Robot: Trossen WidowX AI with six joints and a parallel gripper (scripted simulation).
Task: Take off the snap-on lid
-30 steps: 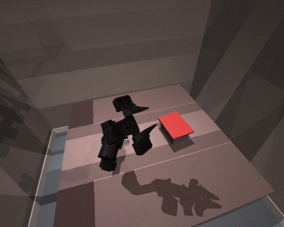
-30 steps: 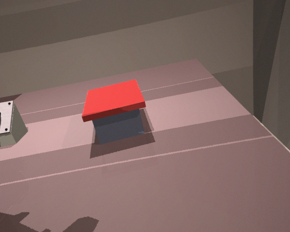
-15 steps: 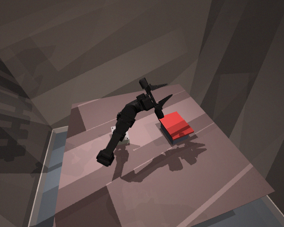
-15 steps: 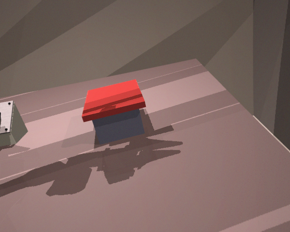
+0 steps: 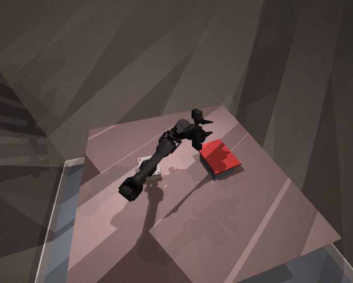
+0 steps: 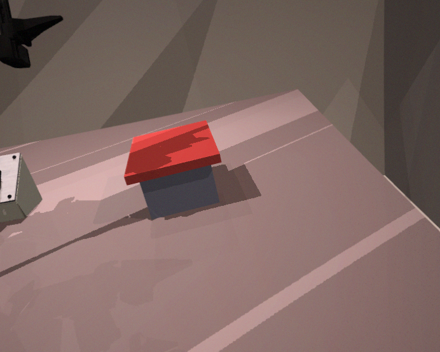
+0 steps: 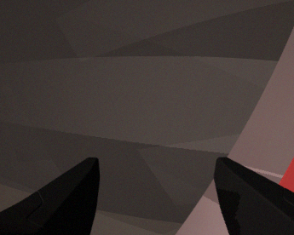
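Right now the red lid is 10 cm ahead of my gripper tip, 6 cm to the left of it and 30 cm below it. The rest, counted from my gripper tip: storage box: 10 cm ahead, 6 cm to the left, 35 cm below.
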